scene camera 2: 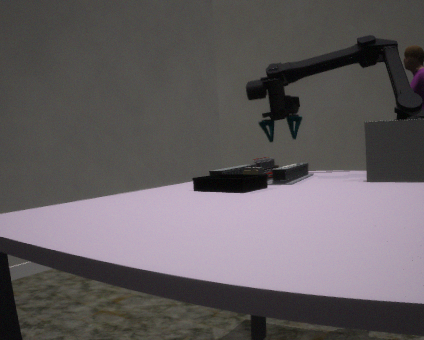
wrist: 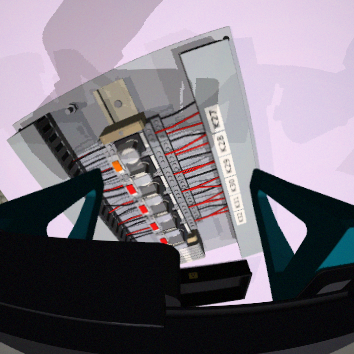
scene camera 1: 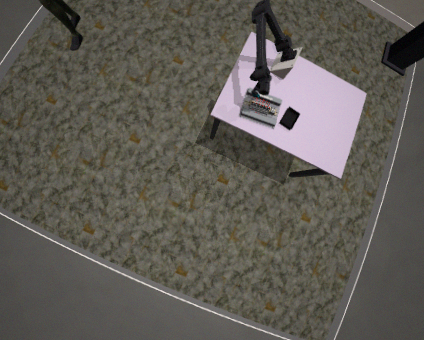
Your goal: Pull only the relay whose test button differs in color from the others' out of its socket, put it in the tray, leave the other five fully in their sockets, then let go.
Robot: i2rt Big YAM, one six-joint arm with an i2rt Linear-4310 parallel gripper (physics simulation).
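Places are measured from the arm's base along level axes (x ahead, y left, z up), in millimetres.
Where they show: gripper, fingertip midpoint: (scene camera 2: 282,140) (wrist: 176,176) (scene camera 1: 257,92); arm's base, origin of the base link: (scene camera 2: 414,143) (scene camera 1: 288,56).
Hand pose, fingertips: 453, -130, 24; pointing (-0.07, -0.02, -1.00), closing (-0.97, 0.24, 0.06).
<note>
Things, the pixels of their centre, and the offset from my fingertips, as dx, dy, dz. Level surfaces: height alone.
- orange test button, body centre: (wrist: 116,165) +54, +10, -55
- red button, body centre: (wrist: 130,188) +51, +38, -55
- black tray, body centre: (wrist: 207,285) (scene camera 2: 230,182) (scene camera 1: 289,118) +10, +355, -106
- pink table, its level: dz -123
- duct, body centre: (wrist: 235,174) (scene camera 2: 292,172) (scene camera 1: 264,97) -61, +83, -100
The relays stand in a row of sockets on a grey panel (scene camera 1: 274,123) (wrist: 220,65). In the wrist view the relay at the end of the row near the tan end block has an orange test button (wrist: 117,166). Other relays show red buttons, such as the red button (wrist: 131,189) beside it; the far end of the row is partly hidden by the gripper body. The black tray (scene camera 1: 290,118) (scene camera 2: 230,183) (wrist: 215,290) lies beside the panel. My gripper (scene camera 2: 282,140) (wrist: 176,176) is open and empty, high above the panel.
The pink table (scene camera 1: 325,115) (scene camera 2: 210,235) carries the panel. A grey robot base block (scene camera 1: 286,65) (scene camera 2: 395,150) stands at its back. Two long wire ducts flank the relay row; the duct (wrist: 212,100) carries labels K27 to K32. A person (scene camera 1: 65,20) (scene camera 2: 417,70) stands beyond the table.
</note>
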